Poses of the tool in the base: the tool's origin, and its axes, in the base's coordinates. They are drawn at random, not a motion.
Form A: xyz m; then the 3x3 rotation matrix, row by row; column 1 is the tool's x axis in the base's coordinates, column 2 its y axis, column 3 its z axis. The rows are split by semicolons.
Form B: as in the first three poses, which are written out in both.
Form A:
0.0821 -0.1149 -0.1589; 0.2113 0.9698 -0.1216; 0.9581 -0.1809 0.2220; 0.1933 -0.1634 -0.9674
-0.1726 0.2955 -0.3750; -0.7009 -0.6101 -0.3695; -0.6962 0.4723 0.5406; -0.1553 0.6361 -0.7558
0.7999 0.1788 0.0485; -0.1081 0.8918 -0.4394; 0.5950 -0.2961 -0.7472; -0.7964 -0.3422 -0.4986
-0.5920 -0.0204 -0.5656; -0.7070 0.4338 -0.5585; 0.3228 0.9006 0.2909; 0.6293 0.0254 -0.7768
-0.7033 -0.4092 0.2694; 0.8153 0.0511 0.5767; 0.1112 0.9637 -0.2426; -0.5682 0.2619 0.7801
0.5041 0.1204 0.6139; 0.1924 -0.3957 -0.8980; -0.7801 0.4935 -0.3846; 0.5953 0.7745 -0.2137
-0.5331 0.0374 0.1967; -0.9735 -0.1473 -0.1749; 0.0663 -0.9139 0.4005; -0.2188 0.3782 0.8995
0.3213 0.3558 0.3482; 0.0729 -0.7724 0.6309; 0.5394 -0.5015 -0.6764; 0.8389 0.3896 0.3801
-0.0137 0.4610 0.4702; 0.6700 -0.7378 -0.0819; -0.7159 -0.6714 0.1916; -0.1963 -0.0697 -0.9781
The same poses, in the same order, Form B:
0.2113 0.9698 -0.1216 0.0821; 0.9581 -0.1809 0.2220 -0.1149; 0.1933 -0.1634 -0.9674 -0.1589; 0 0 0 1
-0.7009 -0.6101 -0.3695 -0.1726; -0.6962 0.4723 0.5406 0.2955; -0.1553 0.6361 -0.7558 -0.3750; 0 0 0 1
-0.1081 0.8918 -0.4394 0.7999; 0.5950 -0.2961 -0.7472 0.1788; -0.7964 -0.3422 -0.4986 0.0485; 0 0 0 1
-0.7070 0.4338 -0.5585 -0.5920; 0.3228 0.9006 0.2909 -0.0204; 0.6293 0.0254 -0.7768 -0.5656; 0 0 0 1
0.8153 0.0511 0.5767 -0.7033; 0.1112 0.9637 -0.2426 -0.4092; -0.5682 0.2619 0.7801 0.2694; 0 0 0 1
0.1924 -0.3957 -0.8980 0.5041; -0.7801 0.4935 -0.3846 0.1204; 0.5953 0.7745 -0.2137 0.6139; 0 0 0 1
-0.9735 -0.1473 -0.1749 -0.5331; 0.0663 -0.9139 0.4005 0.0374; -0.2188 0.3782 0.8995 0.1967; 0 0 0 1
0.0729 -0.7724 0.6309 0.3213; 0.5394 -0.5015 -0.6764 0.3558; 0.8389 0.3896 0.3801 0.3482; 0 0 0 1
0.6700 -0.7378 -0.0819 -0.0137; -0.7159 -0.6714 0.1916 0.4610; -0.1963 -0.0697 -0.9781 0.4702; 0 0 0 1

